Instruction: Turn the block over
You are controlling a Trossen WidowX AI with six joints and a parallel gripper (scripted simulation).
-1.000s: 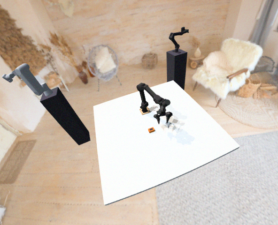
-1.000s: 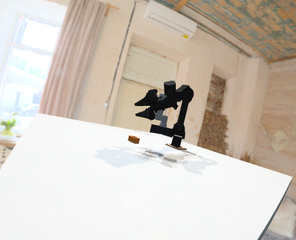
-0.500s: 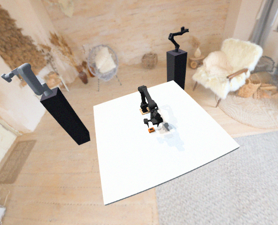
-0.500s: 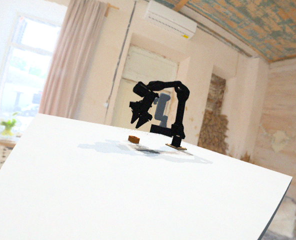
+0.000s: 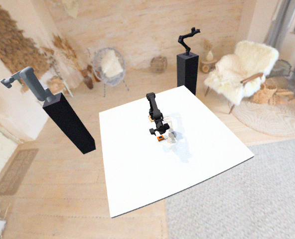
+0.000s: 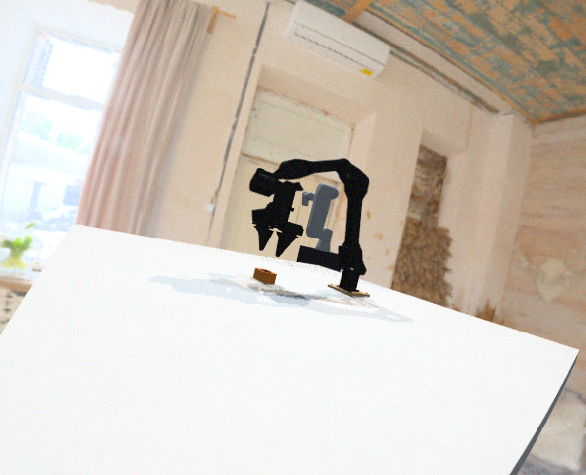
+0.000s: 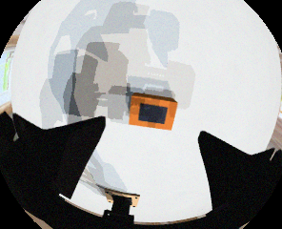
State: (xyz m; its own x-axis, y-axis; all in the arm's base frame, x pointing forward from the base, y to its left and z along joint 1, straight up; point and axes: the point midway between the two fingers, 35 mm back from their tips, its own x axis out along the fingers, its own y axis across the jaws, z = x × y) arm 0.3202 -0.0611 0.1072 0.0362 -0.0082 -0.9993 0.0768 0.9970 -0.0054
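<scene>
The orange block is 60 mm below my gripper tip.
</scene>
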